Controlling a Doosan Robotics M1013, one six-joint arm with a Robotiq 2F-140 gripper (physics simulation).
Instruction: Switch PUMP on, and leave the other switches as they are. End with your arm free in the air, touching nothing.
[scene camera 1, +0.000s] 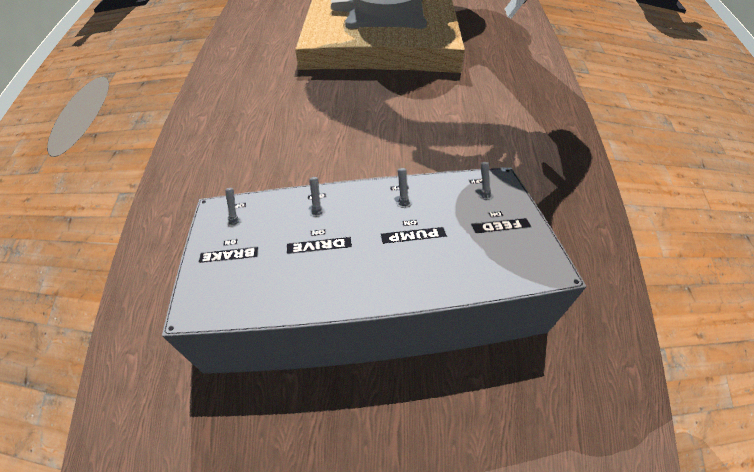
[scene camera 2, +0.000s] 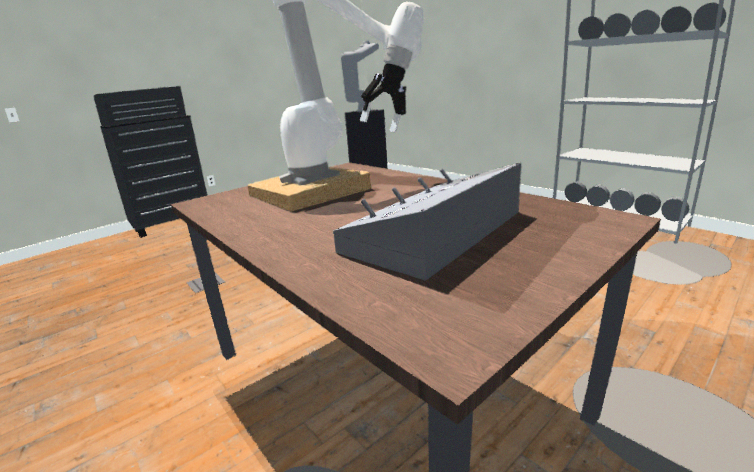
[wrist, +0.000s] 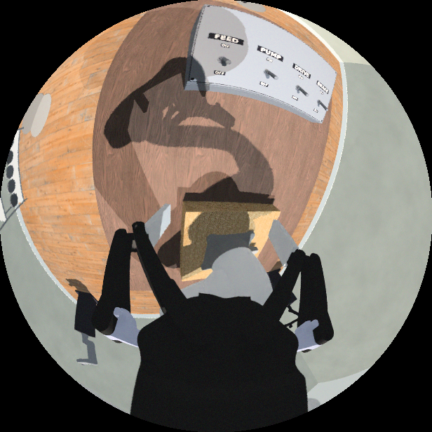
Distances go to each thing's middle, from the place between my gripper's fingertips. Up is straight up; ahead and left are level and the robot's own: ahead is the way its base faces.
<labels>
Now: the grey switch panel (scene camera 1: 368, 276) 410 mm ahead of my hand, 170 mm below it and 160 mm to the right of it.
</labels>
